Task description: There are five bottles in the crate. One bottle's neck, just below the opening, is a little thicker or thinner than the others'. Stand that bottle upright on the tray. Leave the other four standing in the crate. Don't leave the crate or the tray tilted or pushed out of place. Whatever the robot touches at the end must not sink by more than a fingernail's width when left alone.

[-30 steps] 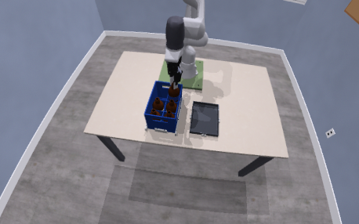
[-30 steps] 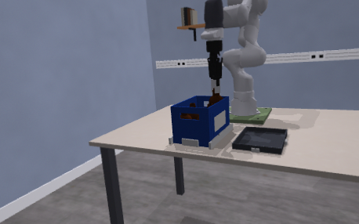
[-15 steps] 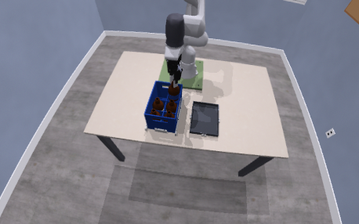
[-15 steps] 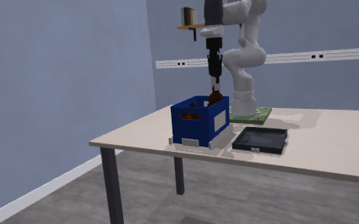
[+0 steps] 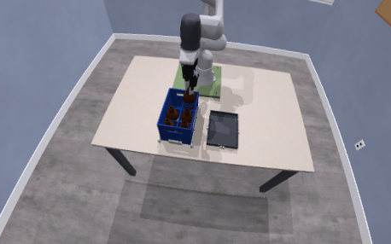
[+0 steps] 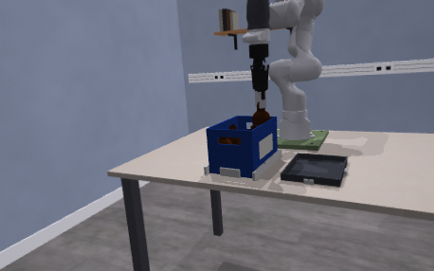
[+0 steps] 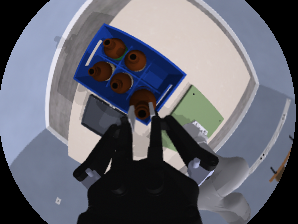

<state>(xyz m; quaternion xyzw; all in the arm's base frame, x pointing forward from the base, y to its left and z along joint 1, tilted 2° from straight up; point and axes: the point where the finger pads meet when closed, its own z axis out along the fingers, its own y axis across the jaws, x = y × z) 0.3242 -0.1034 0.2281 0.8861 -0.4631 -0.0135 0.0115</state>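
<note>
Now: hand 9 cm above the bottle. From my hand the other things lie so: blue crate 17 cm below, 8 cm ahead, 6 cm to the right; dark tray 24 cm below, 22 cm to the left, 12 cm ahead.
</note>
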